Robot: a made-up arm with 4 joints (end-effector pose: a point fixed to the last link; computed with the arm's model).
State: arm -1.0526 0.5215 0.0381 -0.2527
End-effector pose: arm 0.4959 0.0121 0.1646 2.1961 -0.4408 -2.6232
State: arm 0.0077 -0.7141 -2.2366 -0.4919
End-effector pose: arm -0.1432 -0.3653 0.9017 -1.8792 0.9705 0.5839
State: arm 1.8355 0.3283 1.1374 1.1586
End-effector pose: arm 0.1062 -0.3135 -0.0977 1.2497 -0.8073 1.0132
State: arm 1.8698 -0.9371 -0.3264 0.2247
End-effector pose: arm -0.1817 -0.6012 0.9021 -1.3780 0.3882 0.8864
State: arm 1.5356 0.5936 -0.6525 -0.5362
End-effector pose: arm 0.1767 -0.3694 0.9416 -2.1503 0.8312 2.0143
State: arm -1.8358 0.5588 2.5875 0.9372
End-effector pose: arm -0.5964 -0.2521 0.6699 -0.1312 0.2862 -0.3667
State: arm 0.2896 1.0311 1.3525 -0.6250
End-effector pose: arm 0.2817 0.3105 0.4376 -2.6283 -0.1854 -2.3298
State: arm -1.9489 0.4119 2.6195 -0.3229
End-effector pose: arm -0.3523 -0.4420 0.7905 -0.5964 0.7585 0.5377
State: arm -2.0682 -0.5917 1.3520 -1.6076
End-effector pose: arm -0.0383 0.1256 0.8286 1.4066 0.6968 -1.2203
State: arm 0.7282 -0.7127 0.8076 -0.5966
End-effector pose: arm 0.0382 -0.3744 -0.1030 -1.0741 -1.1446 1.1386
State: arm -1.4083 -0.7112 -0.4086 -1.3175
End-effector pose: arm -0.2010 0.0841 0.0312 -0.1066 -0.9174 -0.0576
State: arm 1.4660 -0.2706 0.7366 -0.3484
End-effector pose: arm 0.2799 -0.6015 0.2053 -1.2840 -0.5313 1.8513
